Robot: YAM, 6 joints.
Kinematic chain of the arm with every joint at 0, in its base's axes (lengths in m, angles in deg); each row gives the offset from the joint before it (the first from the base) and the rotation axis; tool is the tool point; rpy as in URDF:
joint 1: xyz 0 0 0.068 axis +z
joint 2: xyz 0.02 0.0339 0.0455 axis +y
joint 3: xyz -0.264 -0.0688 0 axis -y
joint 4: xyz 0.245 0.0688 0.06 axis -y
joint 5: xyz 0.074 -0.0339 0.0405 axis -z
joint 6: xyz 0.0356 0 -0.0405 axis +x
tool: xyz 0 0 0 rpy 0 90 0
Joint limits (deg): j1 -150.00..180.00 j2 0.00..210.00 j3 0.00..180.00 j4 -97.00..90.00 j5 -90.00..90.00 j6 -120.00..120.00
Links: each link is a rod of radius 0.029 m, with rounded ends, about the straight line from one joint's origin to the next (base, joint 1, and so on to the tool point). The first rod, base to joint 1, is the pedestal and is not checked.
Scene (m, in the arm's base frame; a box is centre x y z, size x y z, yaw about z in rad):
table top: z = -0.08
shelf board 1: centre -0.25 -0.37 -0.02 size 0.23 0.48 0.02 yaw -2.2
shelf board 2: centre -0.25 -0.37 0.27 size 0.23 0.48 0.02 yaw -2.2
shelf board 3: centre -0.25 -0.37 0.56 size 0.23 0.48 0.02 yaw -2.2
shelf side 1: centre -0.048 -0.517 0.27 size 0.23 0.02 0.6 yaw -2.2
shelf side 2: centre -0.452 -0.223 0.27 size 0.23 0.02 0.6 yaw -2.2
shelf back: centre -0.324 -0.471 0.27 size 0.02 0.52 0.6 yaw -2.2
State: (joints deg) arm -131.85 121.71 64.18 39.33 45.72 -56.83
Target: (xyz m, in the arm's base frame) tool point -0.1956 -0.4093 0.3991
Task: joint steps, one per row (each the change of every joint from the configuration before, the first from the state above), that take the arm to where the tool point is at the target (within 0.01 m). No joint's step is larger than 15 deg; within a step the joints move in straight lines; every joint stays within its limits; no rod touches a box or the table.
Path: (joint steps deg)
1: -1.04 -9.33 -11.29 -0.76 2.51 0.00
2: -1.04 -9.33 -11.30 -0.77 2.52 0.00
3: -1.05 -9.32 -11.29 -0.76 2.51 0.00
4: -1.04 -9.33 -11.30 -0.77 2.51 0.00
5: 12.66 -7.97 9.76 2.06 -2.38 0.00
6: 12.66 -7.97 9.75 2.05 -2.39 0.00
7: 12.65 -7.96 9.76 2.06 -2.39 0.00
8: -3.63 12.44 11.58 0.17 -1.84 0.00
9: -3.63 12.45 11.58 0.17 -1.84 0.00
10: -3.63 12.44 11.58 0.17 -1.83 0.00
11: -3.64 12.45 11.59 0.17 -1.84 0.00

